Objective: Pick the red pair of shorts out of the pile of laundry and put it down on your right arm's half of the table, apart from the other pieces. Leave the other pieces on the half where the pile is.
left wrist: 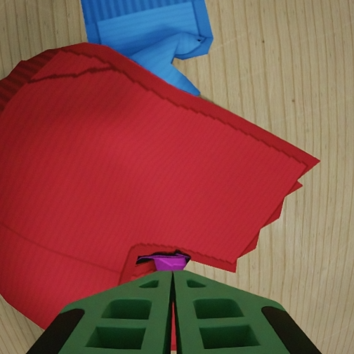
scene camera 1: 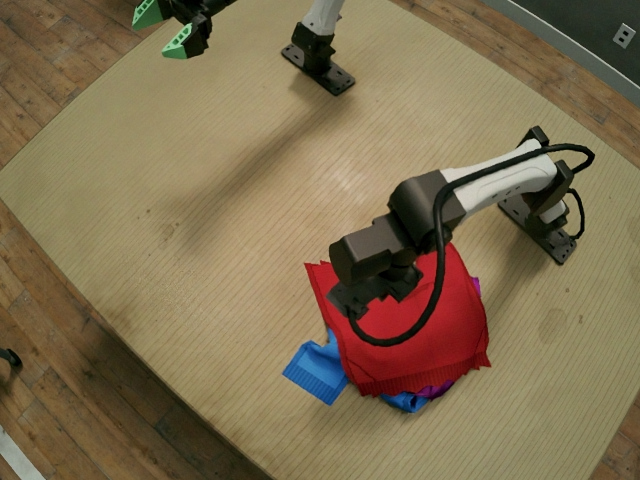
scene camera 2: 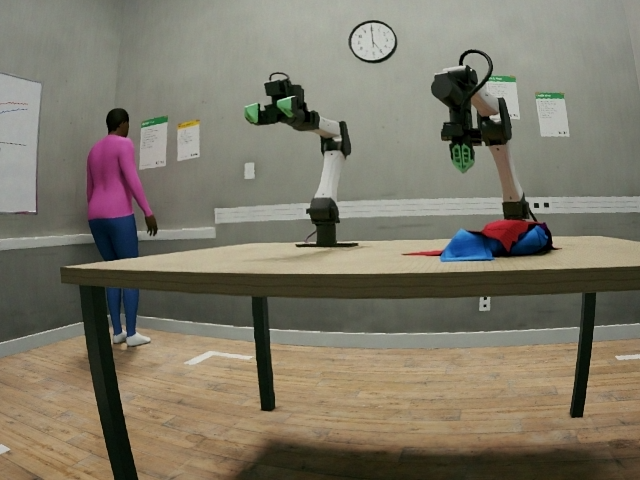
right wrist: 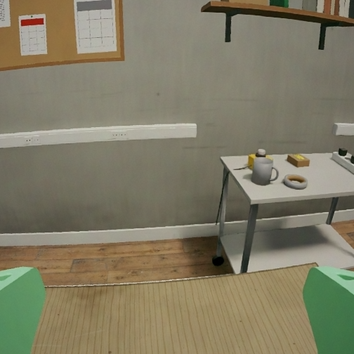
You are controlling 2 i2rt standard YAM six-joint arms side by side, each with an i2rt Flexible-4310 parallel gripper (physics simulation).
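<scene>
The red pair of shorts lies spread over the top of the pile, with one end reaching past it. A blue piece sticks out beside it. A purple piece shows at the pile's edge and through a gap in the red. My left gripper is shut and empty, high above the red shorts; in scene camera 1 its fingertips are hidden by the wrist. My right gripper is open and empty, high up, far from the pile.
The table carries both arm bases. The left arm and its cable hang over the pile in scene camera 1. A person stands behind the table at the left. A white cart with a mug stands beyond the table edge.
</scene>
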